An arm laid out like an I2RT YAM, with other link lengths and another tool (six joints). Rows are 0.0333 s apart.
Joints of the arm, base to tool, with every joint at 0 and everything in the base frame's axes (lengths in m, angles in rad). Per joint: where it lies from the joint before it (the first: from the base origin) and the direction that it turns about. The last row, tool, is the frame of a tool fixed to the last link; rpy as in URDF.
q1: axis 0 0 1 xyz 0.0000 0.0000 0.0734
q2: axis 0 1 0 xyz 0.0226 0.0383 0.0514
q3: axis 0 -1 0 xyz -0.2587 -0.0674 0.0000
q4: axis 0 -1 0 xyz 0.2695 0.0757 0.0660
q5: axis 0 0 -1 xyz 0.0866 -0.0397 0.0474
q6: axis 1 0 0 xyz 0.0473 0.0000 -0.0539
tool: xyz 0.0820 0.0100 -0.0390 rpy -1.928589 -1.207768 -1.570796
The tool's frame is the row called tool.
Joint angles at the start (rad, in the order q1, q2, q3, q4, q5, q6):
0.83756 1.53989 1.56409 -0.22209 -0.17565 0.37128
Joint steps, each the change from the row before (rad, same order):
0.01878 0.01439 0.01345 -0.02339 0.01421 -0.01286
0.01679 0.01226 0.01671 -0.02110 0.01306 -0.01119
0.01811 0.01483 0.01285 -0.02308 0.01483 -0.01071
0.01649 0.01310 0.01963 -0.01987 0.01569 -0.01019
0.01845 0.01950 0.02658 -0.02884 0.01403 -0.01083
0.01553 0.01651 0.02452 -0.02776 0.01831 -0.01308
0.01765 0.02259 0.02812 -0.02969 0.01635 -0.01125
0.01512 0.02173 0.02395 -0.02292 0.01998 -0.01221
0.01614 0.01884 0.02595 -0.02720 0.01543 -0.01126
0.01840 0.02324 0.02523 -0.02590 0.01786 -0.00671
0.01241 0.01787 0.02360 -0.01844 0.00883 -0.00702
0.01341 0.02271 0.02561 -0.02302 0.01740 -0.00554
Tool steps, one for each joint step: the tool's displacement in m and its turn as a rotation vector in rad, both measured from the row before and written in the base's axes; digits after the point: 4 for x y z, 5 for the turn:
-0.0042 0.0056 -0.0054 -0.02679 0.00317 0.00752
-0.0039 0.0048 -0.0024 -0.02028 -0.00078 0.00660
-0.0042 0.0053 -0.0058 -0.02706 0.00419 0.00638
-0.0036 0.0047 -0.0013 -0.01811 -0.00341 0.00407
-0.0043 0.0058 -0.0028 -0.02502 0.00115 0.00806
-0.0030 0.0041 -0.0023 -0.02557 -0.00344 0.00204
-0.0036 0.0057 -0.0039 -0.02820 0.00058 0.00583
-0.0020 0.0051 -0.0042 -0.02686 -0.00376 0.00059
-0.0038 0.0046 -0.0027 -0.02526 -0.00251 0.00588
-0.0042 0.0059 -0.0049 -0.02704 0.00183 0.00450
-0.0030 0.0045 -0.0017 -0.01599 -0.00182 0.00715
-0.0023 0.0047 -0.0041 -0.02359 -0.00013 -0.00009

